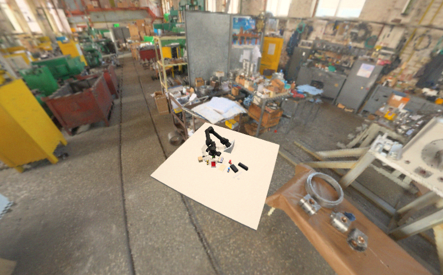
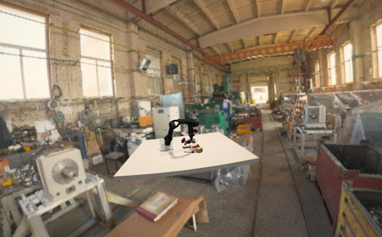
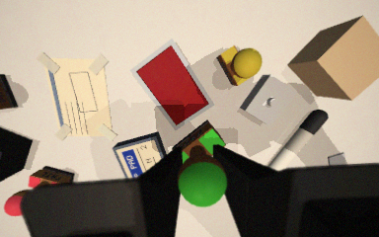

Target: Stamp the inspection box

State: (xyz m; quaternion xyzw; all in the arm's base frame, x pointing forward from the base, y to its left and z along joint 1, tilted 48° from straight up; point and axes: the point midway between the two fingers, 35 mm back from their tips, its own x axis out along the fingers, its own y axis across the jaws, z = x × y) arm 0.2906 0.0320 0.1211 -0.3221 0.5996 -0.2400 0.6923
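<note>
The red ink pad is 40 mm ahead of my gripper tip, 20 mm to the left of it and 100 mm below it. From my gripper tip the other things lie so: yellow-knobbed stamp: 70 mm ahead, 50 mm to the right, 80 mm below; then green-knobbed stamp: right at my gripper tip; then grey block: 20 mm ahead, 90 mm to the right, 80 mm below.
</note>
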